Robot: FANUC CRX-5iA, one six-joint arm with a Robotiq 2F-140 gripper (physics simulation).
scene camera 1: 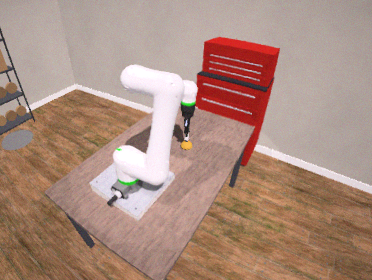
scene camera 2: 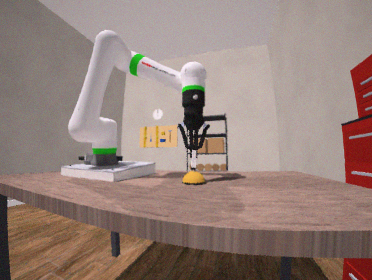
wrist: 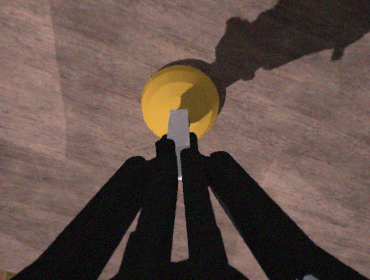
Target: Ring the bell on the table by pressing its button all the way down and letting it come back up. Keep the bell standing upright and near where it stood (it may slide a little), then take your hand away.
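Where they show: gripper, fingertip midpoint: (scene camera 1: 186, 139) (scene camera 2: 193, 167) (wrist: 179, 123); arm's base at its link origin: (scene camera 1: 129, 183) (scene camera 2: 105, 164).
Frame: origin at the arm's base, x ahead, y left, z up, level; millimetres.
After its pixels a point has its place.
A yellow dome-shaped bell (scene camera 1: 186, 145) @(z -22, x 487, y -110 mm) (scene camera 2: 194, 179) @(z -35, x 525, y -136 mm) (wrist: 157, 97) @(z -19, x 488, y -87 mm) stands upright on the wooden table (scene camera 1: 200, 192) @(z -56, x 184, y -361 mm) (scene camera 2: 285, 205) @(z -56, x 758, y -358 mm) (wrist: 90, 210). My gripper (scene camera 1: 187, 138) @(z 6, x 513, y -96 mm) (scene camera 2: 194, 165) @(z 6, x 513, y -96 mm) (wrist: 179, 123) @(z 6, x 513, y -96 mm) is shut with nothing between its fingers and points straight down over the bell. In the second scene view the pale fingertips end at the top of the dome, over its middle. The button is hidden behind the fingertips in the wrist view and too small to make out in the scene views, so I cannot tell how far down it is.
The arm's base stands on a pale plate (scene camera 1: 138, 209) @(z -10, x -110, y -144 mm) (scene camera 2: 85, 173) @(z -33, x 41, y -171 mm) on the table, to the left in the second scene view. A red tool cabinet (scene camera 1: 230, 95) (scene camera 2: 361, 150) stands beyond the table. A shelf rack (scene camera 2: 215, 118) stands in the background.
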